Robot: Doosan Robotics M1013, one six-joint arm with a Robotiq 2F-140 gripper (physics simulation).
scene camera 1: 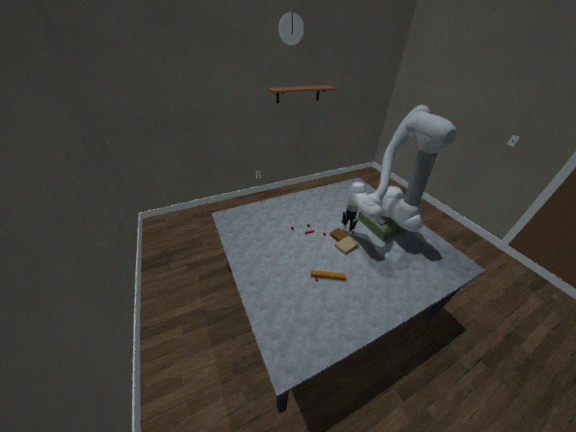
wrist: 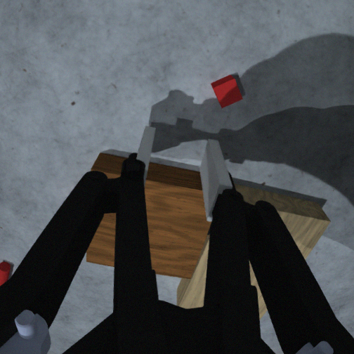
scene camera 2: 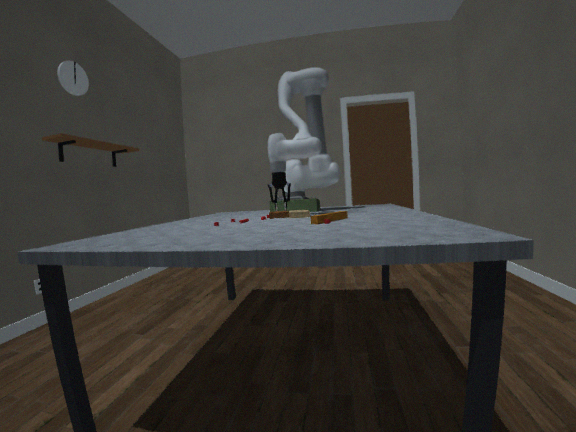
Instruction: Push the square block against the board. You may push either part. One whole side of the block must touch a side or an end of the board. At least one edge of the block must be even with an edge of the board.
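The brown square block lies flat, with one side along or very near a long side of the pale wooden board. Whether that whole side touches is hard to tell, as a finger covers part of the join in the wrist view. Their sides towards the robot base look nearly even. The board reaches past the block at its other end. My gripper is partly open and empty, its fingertips at the block's base-facing side; their exact height is unclear.
A red cube lies on the base side of the block. Several more red pieces, including a rod, lie on the table. An orange bar lies farther out. The green base stands behind.
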